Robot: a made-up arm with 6 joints.
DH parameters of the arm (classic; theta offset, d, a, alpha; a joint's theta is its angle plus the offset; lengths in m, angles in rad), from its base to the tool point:
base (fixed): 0 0 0 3.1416
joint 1: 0 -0.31 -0.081 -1.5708
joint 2: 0 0.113 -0.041 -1.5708
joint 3: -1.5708 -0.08 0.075 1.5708
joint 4: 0 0.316 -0.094 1.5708
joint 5: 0 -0.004 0.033 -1.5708
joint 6: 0 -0.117 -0.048 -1.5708
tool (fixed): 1.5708 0.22 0 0
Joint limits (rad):
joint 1: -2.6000..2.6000
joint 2: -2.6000..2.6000
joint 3: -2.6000..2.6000
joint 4: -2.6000..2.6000
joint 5: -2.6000..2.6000
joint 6: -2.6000..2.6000
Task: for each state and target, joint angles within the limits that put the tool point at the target. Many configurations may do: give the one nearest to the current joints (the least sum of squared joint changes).
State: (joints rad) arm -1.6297 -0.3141 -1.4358 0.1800 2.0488 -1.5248
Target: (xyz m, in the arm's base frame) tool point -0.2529 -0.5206 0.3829
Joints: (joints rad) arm -1.8724 -0.3303 -1.0401 0.1588 1.8902 -1.5850
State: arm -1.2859 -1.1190 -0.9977 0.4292 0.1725 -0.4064
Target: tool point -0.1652 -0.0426 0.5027
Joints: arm -1.2399 -0.8009 -1.1143 0.6924 0.5738 -0.5524
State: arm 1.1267 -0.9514 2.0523 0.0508 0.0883 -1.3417
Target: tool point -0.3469 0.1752 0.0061
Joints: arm 1.5957 -1.4436 1.8294 -0.2941 0.4223 -1.7499
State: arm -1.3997 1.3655 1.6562 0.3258 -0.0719 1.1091
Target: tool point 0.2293 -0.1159 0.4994
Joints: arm -1.6339 0.8686 2.2421 -0.5080 0.2986 0.3103
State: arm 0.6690 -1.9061 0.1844 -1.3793 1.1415 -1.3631
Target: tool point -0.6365 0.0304 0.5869
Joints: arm 1.0616 -1.3192 0.6036 -1.4585 1.1417 -1.3431
